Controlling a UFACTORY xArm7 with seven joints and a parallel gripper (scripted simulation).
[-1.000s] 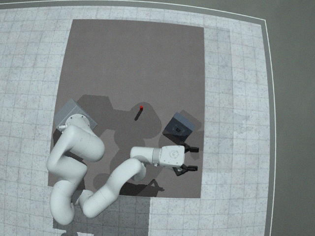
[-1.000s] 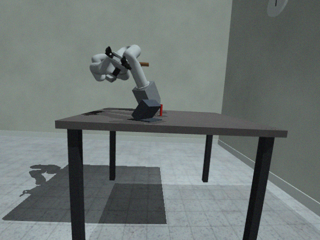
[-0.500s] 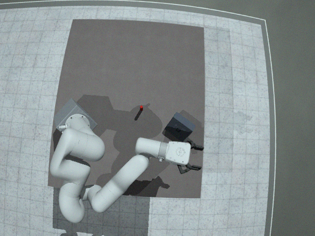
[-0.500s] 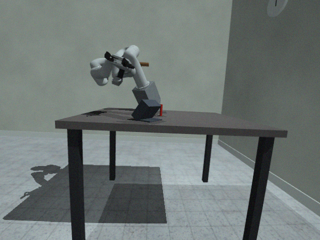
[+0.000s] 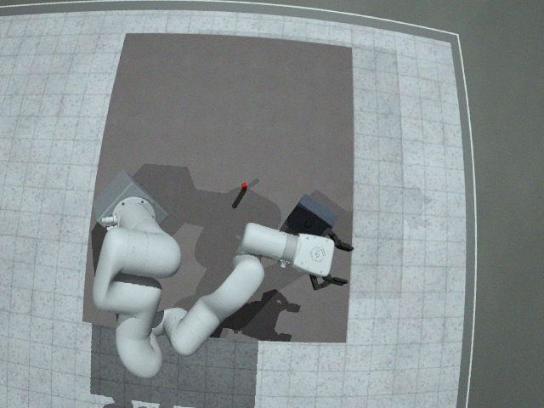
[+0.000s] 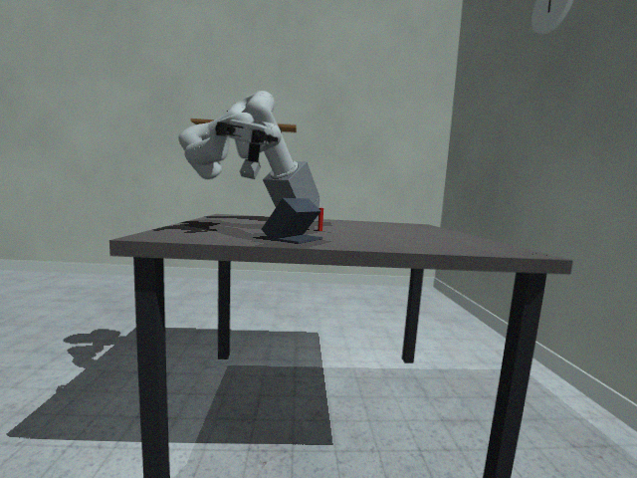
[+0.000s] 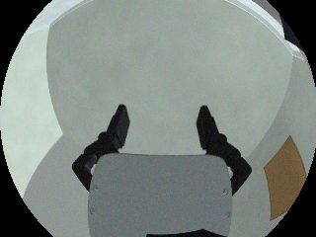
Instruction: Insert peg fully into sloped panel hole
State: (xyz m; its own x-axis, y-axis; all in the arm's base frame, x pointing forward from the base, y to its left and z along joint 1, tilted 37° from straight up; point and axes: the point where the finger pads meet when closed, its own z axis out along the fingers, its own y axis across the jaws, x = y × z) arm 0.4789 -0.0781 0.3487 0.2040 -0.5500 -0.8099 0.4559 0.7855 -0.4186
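Now: hand 30 cm to the right of the red peg, 23 cm above it and 22 cm past it.
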